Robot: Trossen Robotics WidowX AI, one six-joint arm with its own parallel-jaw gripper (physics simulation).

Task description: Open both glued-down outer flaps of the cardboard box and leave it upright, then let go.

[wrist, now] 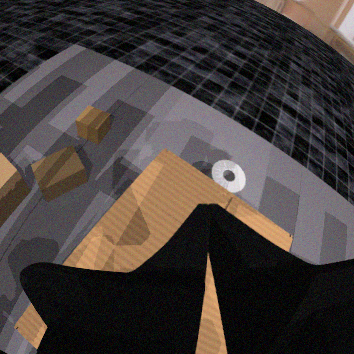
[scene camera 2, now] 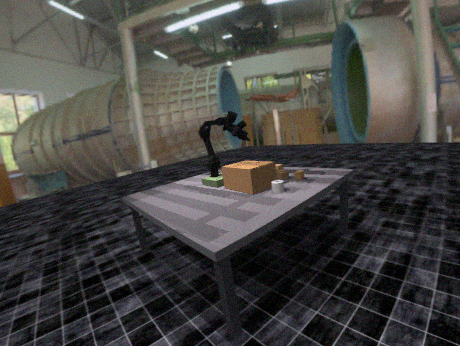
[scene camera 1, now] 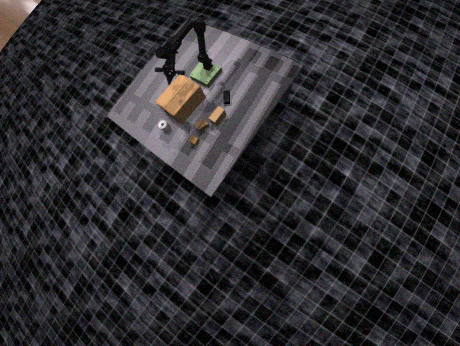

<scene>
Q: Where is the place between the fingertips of my gripper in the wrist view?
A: At 206,212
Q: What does my gripper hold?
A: Nothing.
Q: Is my gripper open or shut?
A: Shut.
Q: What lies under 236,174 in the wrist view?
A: A white tape roll.
</scene>
